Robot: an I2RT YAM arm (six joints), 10 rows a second.
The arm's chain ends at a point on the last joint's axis. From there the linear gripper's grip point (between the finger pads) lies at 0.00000 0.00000 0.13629 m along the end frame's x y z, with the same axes.
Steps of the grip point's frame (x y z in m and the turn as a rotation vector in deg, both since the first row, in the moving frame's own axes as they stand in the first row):
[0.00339, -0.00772, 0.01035, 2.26, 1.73, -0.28]
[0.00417, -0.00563, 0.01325, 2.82, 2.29, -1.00]
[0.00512, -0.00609, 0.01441, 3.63, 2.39, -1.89]
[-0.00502, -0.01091, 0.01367, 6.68, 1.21, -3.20]
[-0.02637, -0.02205, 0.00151, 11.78, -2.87, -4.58]
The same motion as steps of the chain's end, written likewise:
[-0.00071, -0.00234, 0.01052, 2.26, 1.73, -0.28]
[-0.00121, 0.00112, 0.01352, 2.82, 2.29, -1.00]
[-0.00042, 0.00263, 0.01480, 3.63, 2.39, -1.89]
[-0.00745, 0.00501, 0.01463, 6.68, 1.21, -3.20]
[-0.01849, 0.00546, 0.00455, 11.78, -2.87, -4.58]

